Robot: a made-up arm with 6 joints.
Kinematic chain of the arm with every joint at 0, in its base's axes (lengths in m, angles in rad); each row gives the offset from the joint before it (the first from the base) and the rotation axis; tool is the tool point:
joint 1: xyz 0 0 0.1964 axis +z
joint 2: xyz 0 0 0 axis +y
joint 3: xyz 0 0 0.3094 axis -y
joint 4: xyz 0 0 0 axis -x
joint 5: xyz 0.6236 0 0 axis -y
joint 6: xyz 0 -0.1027 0 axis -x
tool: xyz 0 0 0
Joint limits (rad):
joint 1: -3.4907..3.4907
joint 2: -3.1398..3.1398
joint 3: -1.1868..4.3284
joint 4: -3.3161..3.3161
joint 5: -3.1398..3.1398
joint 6: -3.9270..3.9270
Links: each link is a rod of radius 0.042 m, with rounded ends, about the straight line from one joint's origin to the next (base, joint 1, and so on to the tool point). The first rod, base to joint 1, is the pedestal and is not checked.
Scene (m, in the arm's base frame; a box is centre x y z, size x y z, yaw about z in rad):
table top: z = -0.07
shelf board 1: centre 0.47 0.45 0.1 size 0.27 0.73 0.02 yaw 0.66
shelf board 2: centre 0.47 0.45 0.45 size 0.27 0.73 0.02 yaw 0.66
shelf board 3: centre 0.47 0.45 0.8 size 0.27 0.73 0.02 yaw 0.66
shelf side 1: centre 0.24 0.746 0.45 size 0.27 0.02 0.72 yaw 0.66
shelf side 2: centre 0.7 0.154 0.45 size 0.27 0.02 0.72 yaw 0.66
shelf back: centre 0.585 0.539 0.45 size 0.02 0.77 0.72 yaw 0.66
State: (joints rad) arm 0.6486 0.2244 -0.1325 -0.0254 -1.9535 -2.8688
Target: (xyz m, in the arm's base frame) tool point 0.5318 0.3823 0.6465
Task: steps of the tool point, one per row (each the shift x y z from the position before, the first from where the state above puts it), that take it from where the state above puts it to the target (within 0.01 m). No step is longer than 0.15 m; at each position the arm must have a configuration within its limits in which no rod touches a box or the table.
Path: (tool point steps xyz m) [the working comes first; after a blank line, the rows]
Joints at the target: 0.7805 0.1294 0.3521 0.0557 -1.9535 -2.8688
Straight joint move there: touches shelf board 2.

1: -0.0589 -0.0468 0.0322
2: -0.0593 -0.0462 0.0097
3: -0.0547 -0.0421 -0.0117
4: -0.0457 -0.0346 -0.0302
5: 0.0065 0.0411 0.1246
6: -0.0116 0.0292 0.1241
7: -0.0265 0.0141 0.1201
8: 0.0595 0.0501 0.0220
9: 0.0680 0.0534 0.0006
10: 0.0727 0.0519 -0.0226

